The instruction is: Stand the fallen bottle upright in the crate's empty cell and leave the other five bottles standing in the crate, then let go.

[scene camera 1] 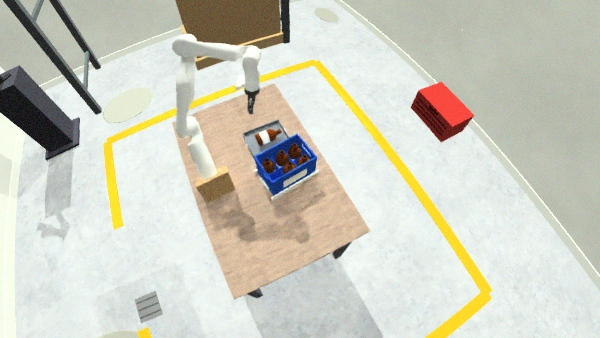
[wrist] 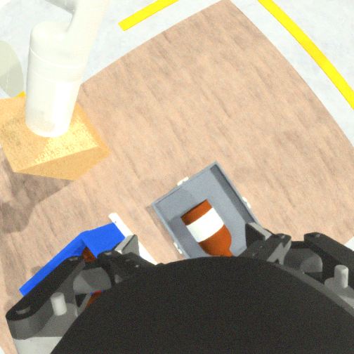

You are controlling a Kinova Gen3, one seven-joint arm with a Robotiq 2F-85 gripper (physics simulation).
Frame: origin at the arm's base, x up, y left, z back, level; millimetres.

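Seen in the pictures: gripper, fingertip midpoint: (scene camera 1: 252,107); arm's base, link origin: (scene camera 1: 210,175).
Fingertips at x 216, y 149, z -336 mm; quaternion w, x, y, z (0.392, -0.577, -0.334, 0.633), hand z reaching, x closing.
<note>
Pixels of each thing's middle, then the offset from my fingertips to it. "spot": a spot on its surface instead. Level surfaces: height alone.
- fallen brown bottle, body centre: (scene camera 1: 269,135) dx -304, dy +10, dz -75 mm
- grey tray, surface spot: (scene camera 1: 252,144) spot: dx -341, dy +22, dz +36 mm
- blue crate, body centre: (scene camera 1: 285,165) dx -259, dy -250, dz -66 mm
- wooden table, surface height: dx -347 mm
The fallen brown bottle (scene camera 1: 265,137) (wrist: 205,226) with a white label lies on its side in the grey tray (scene camera 1: 252,144) (wrist: 222,195). Its neck end is partly hidden in the wrist view. The blue crate (scene camera 1: 264,176) (wrist: 102,237) stands beside the tray. Brown bottles (scene camera 1: 282,158) stand upright in it, and the cell at its front left corner (scene camera 1: 274,173) is empty. In the wrist view the gripper hides most of the crate. My gripper (scene camera 1: 251,111) (wrist: 191,241) is open and empty, above the table on the tray's far side from the crate in the scene view.
The arm's wooden base block (scene camera 1: 215,187) (wrist: 55,155) stands at the left edge of the wooden table (scene camera 1: 285,250) (wrist: 200,100). White strips (scene camera 1: 281,194) (wrist: 118,226) lie along the crate's foot. A red crate (scene camera 1: 442,111) is on the floor at the right, away from the table.
</note>
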